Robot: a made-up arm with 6 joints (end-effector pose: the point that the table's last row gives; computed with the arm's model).
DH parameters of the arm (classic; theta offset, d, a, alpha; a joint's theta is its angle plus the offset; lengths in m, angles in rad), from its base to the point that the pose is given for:
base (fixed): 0 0.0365 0 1.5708
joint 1: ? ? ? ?
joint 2: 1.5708 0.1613 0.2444 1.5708
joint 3: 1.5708 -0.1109 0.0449 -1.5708
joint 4: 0 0.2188 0.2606 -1.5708
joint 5: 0 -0.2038 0.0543 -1.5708
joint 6: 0 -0.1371 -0.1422 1.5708
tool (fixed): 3.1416 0.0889 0 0
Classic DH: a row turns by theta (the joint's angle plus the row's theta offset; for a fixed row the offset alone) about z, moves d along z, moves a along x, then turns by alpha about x.
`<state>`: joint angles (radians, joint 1 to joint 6).
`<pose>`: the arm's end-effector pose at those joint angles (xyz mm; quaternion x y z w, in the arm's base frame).
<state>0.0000 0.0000 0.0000 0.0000 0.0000 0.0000</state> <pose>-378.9 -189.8 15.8 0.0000 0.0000 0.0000 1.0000</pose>
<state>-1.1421 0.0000 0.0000 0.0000 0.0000 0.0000</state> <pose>-176.3 -189.8 372.5 0.0000 0.5405 0.0000 0.8413</pose>
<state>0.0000 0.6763 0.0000 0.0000 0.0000 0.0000</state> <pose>-378.9 -216.8 -53.1 -0.3317 0.0000 0.0000 0.9434</pose>
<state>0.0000 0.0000 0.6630 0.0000 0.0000 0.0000</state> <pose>-113.7 -131.3 15.8 0.0000 0.0000 -0.3255 0.9456</pose>
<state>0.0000 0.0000 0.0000 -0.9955 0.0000 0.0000</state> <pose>-203.8 -189.8 -76.7 0.0000 -0.4774 0.0000 0.8787</pose>
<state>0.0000 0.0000 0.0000 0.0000 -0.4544 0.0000</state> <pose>-327.6 -242.3 15.8 0.0000 0.0000 -0.2253 0.9743</pose>
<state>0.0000 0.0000 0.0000 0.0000 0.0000 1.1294</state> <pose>-540.7 -189.8 93.5 0.0000 -0.5352 0.0000 0.8447</pose>
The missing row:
joint 1: -1.5708 0.3013 0.0167 1.5708
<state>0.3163 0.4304 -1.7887 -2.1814 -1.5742 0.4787</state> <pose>-377.2 -475.8 30.3 0.7628 -0.1486 -0.0346 0.6283</pose>
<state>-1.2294 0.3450 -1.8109 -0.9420 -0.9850 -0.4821</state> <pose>-126.7 -544.6 384.5 0.4131 0.6549 0.2309 0.5892</pose>
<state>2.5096 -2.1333 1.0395 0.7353 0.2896 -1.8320</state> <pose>-65.8 -540.3 -259.3 -0.5580 0.3362 0.6692 0.3574</pose>
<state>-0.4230 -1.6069 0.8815 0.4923 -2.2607 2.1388</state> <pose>-8.1 -308.8 64.5 -0.5464 0.4577 -0.0504 0.6996</pose>
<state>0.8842 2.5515 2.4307 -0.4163 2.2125 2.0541</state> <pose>-88.2 -290.8 102.9 0.9041 0.1437 -0.3998 0.0466</pose>
